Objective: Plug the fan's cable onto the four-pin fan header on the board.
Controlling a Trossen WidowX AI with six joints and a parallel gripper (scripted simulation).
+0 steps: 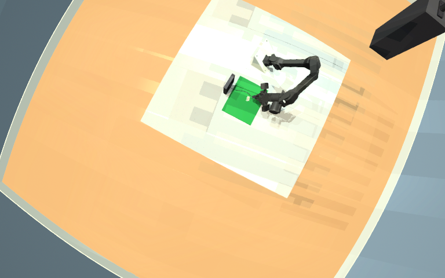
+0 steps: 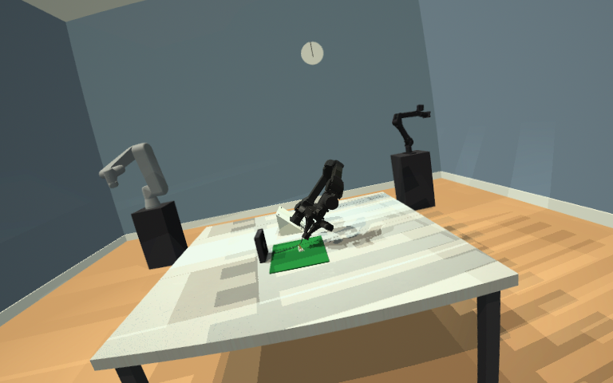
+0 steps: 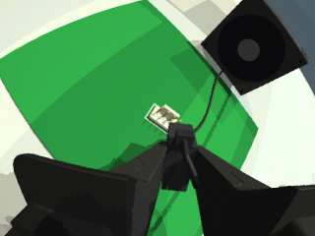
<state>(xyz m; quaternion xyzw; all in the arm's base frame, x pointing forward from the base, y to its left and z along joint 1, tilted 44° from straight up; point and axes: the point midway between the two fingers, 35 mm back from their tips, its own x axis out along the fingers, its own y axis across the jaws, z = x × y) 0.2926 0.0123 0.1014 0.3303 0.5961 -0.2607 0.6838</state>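
The white four-pin header lies 7 cm below my gripper tip, 4 cm to the right of it and 2 cm ahead of it. Also, from my gripper tip: green board (8 cm below, 5 cm to the right, 4 cm ahead); black fan (20 cm to the right, 1 cm below, 1 cm ahead); fan plug (1 cm below, 1 cm behind).
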